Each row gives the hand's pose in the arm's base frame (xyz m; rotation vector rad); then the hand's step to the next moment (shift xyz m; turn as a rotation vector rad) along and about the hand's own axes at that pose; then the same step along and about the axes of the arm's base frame.
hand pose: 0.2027 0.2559 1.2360 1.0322 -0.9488 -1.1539
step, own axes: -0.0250 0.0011 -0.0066 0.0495 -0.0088 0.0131
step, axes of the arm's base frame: 0.0026 0.0257 -0.0021 -0.0068 -0.0515 -0.0022
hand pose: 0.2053 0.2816 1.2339 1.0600 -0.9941 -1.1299
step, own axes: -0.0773 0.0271 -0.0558 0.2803 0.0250 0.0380
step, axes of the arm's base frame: 0.0475 0.0865 0.0090 0.0111 -0.2788 0.0528
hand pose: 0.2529 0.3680 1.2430 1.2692 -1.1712 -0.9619
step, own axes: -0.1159 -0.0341 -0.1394 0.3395 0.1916 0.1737
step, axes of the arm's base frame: 0.1186 0.1362 -0.0374 -0.1251 -0.3464 0.2157
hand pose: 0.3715 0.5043 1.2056 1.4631 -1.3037 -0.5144
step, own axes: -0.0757 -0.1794 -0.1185 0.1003 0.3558 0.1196
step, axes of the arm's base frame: 0.1553 0.0888 -0.1412 -0.2264 -0.0838 0.3045
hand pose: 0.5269 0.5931 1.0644 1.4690 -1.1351 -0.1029
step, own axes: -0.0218 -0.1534 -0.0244 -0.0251 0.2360 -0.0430
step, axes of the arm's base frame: 0.0913 0.0023 -0.1275 -0.1191 0.0934 0.1878
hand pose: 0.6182 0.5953 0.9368 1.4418 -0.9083 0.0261
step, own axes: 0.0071 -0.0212 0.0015 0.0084 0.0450 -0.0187
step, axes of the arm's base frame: 0.0152 -0.0088 -0.0139 -0.0084 0.0202 0.0444
